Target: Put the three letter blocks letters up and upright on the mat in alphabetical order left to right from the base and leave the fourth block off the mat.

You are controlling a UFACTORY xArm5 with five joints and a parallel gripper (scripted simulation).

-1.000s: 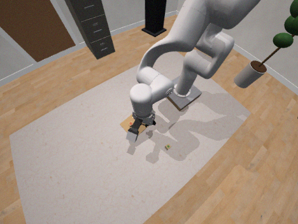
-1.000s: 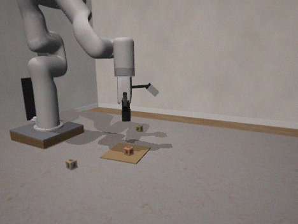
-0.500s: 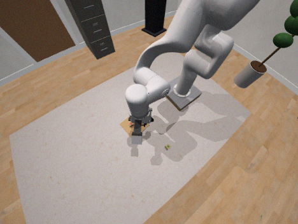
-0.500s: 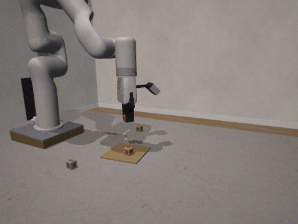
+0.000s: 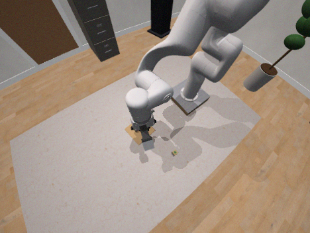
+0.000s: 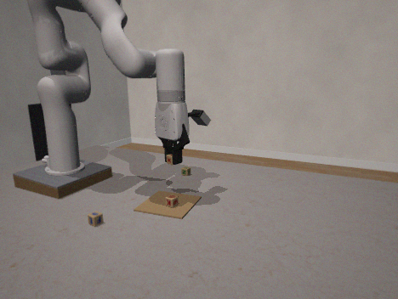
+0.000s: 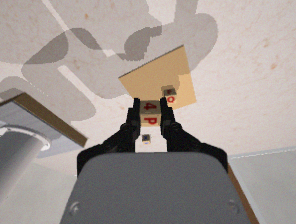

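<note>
Right now the tan mat is 12 cm below my hand and 5 cm to the right of it. Also, from my hand: blue-lettered block 20 cm to the right, 13 cm behind, 11 cm below.
</note>
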